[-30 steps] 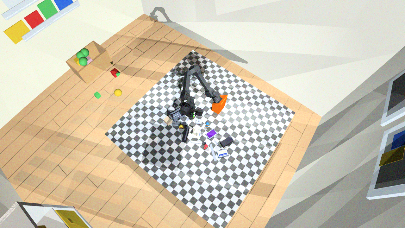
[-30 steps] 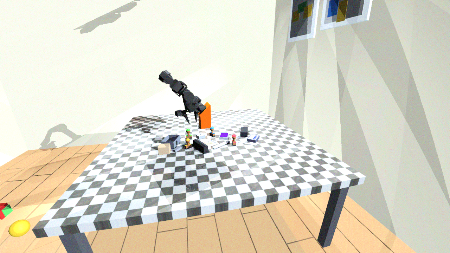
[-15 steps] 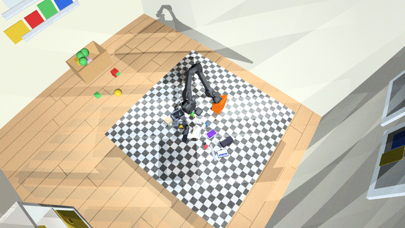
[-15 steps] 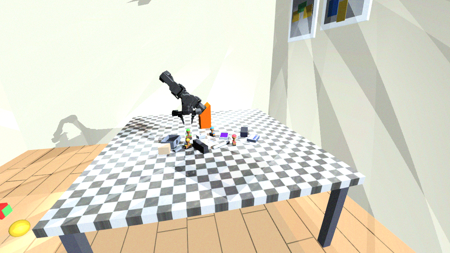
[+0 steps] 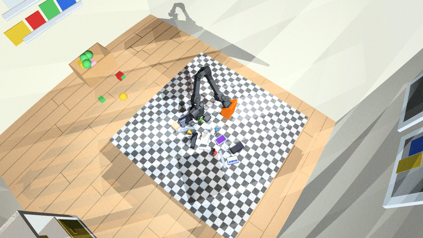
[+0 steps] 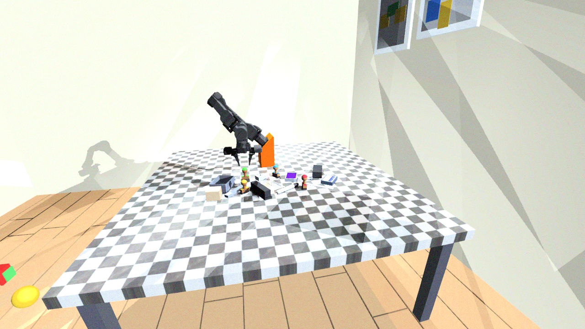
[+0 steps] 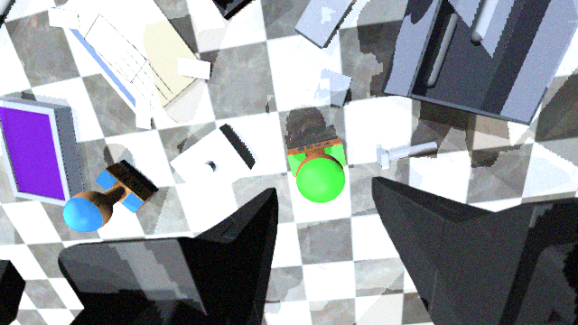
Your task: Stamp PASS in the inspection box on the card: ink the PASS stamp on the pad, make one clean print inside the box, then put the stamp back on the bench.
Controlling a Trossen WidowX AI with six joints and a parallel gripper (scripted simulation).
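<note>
Right now my gripper tip is 6 cm above the green-knobbed stamp. Also, from my gripper tip: grey tray (11 cm to the right, 7 cm below, 7 cm ahead); blue-knobbed stamp (16 cm to the left, 6 cm below, 1 cm behind); yellow-knobbed stamp (15 cm ahead, 6 cm below, 1 cm to the right).
</note>
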